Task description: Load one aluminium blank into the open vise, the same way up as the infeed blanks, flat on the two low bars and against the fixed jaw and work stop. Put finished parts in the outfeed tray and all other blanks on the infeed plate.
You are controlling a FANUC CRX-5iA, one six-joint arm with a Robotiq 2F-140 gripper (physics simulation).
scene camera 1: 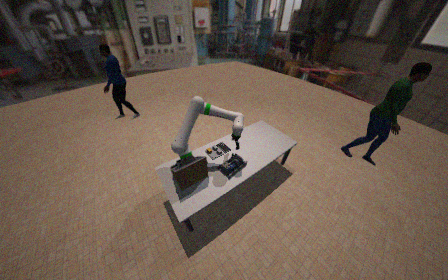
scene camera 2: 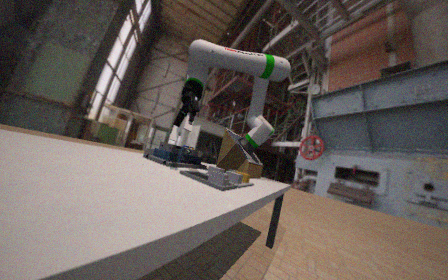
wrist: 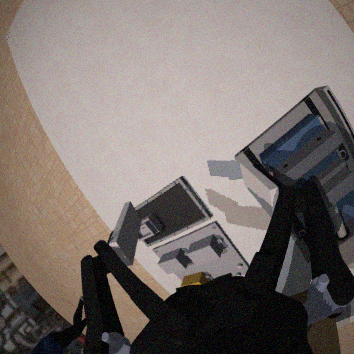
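Where they show: gripper, between the fingertips: (scene camera 1: 234, 144) (scene camera 2: 179, 135) (wrist: 187, 193); arm's base, origin of its link: (scene camera 1: 189, 162) (scene camera 2: 244, 146).
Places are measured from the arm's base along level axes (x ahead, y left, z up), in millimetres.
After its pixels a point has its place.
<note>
My gripper (scene camera 1: 236, 143) {y -81, x 588, z -72 mm} (scene camera 2: 181, 134) {y -81, x 588, z -72 mm} (wrist: 187, 193) {y -81, x 588, z -72 mm} is open and empty, above the table between the vise and the trays. The vise (scene camera 1: 232, 166) {y -254, x 374, z -150 mm} (scene camera 2: 172, 156) {y -158, x 520, z -167 mm} (wrist: 300, 155) {y -208, x 524, z -126 mm} has blue and grey parts; in the wrist view my right finger covers part of it, and I cannot tell whether a blank lies inside. Two grey blanks, one (wrist: 172, 259) {y 112, x 468, z -166 mm} beside another (wrist: 207, 246) {y 17, x 460, z -166 mm}, stand on the infeed plate (wrist: 230, 262) {y 29, x 369, z -201 mm}. The dark outfeed tray (wrist: 177, 202) {y 22, x 560, z -203 mm} adjoins the plate and holds a small grey part (wrist: 150, 226) {y 96, x 558, z -175 mm} near its left corner, close to my left finger in that view.
A yellow block (scene camera 1: 209, 151) {y 119, x 349, z -174 mm} (scene camera 2: 245, 177) {y 162, x 385, z -178 mm} (wrist: 194, 279) {y 124, x 381, z -176 mm} stands on the infeed plate. A brown box (scene camera 1: 190, 172) {y -115, x -59, z -3 mm} (scene camera 2: 232, 150) {y -35, x 134, z -55 mm} stands at the arm's base. The white table (scene camera 1: 260, 135) {y -104, x 1146, z -209 mm} (scene camera 2: 100, 200) {y 117, x 881, z -209 mm} carries everything. Two people, one in blue (scene camera 1: 116, 77) and one in green (scene camera 1: 395, 102), are on the floor.
</note>
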